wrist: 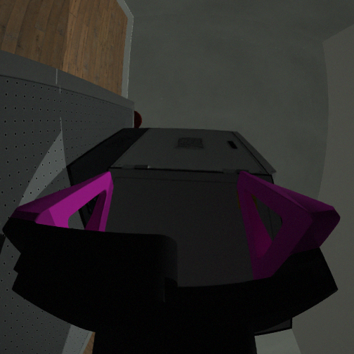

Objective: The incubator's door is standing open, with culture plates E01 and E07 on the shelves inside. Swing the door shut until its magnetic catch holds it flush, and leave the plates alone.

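The incubator [175, 215] is a dark box in the middle of the wrist view. A grey upper panel with a square mark and a small dark slot lies beyond a seam, which has two small hinge-like fittings. A darker flat face shows on the near side of that seam, between the fingers. Which panel is the door, and how far it stands open, I cannot tell. My gripper [174, 178] is open and empty, its two magenta fingers spread wide over the incubator's near part. Contact is not visible. Plates E01 and E07 do not show. The gripper body hides the lower middle.
A perforated grey bench top [30, 130] runs along the left. A small red object [137, 119] is partly visible behind the incubator's far left corner. Wooden flooring [65, 45] shows at the upper left, and a grey wall stands at the right.
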